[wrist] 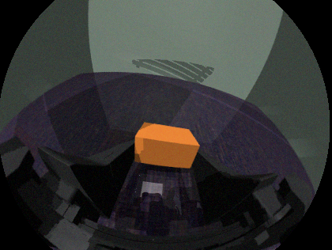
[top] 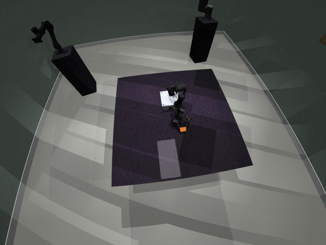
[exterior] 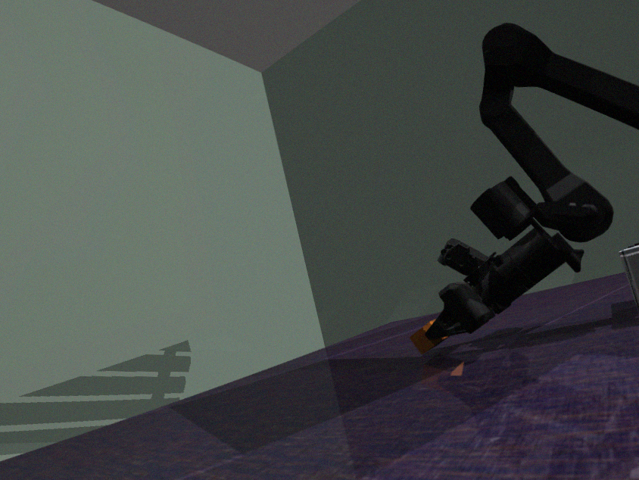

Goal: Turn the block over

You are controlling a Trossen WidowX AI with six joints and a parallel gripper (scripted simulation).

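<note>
My gripper tip is now 1 cm above the block.
</note>
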